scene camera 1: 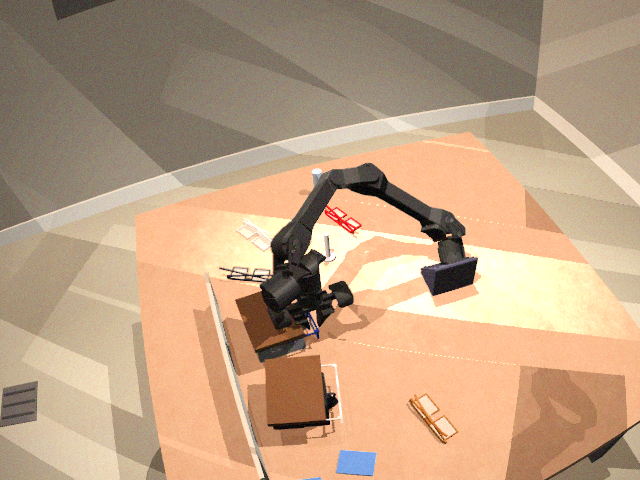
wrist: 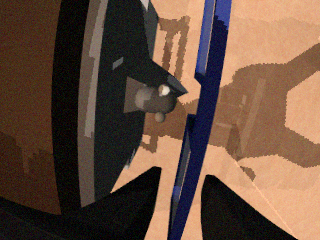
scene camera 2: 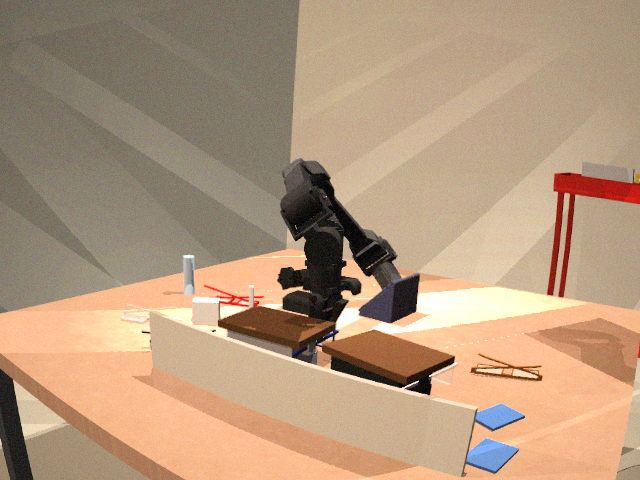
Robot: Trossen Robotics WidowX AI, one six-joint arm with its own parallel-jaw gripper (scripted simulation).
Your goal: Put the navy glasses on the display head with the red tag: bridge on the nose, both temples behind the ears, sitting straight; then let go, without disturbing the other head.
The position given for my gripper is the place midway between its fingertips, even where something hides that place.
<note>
In view: my gripper (scene camera 2: 321, 338), a long white board (scene camera 2: 408, 426) and a display head (scene camera 2: 381, 357).
My gripper shows as well in scene camera 1 (scene camera 1: 314, 327) and in the wrist view (wrist: 182, 179). The display head is seen too in scene camera 1 (scene camera 1: 296, 394).
</note>
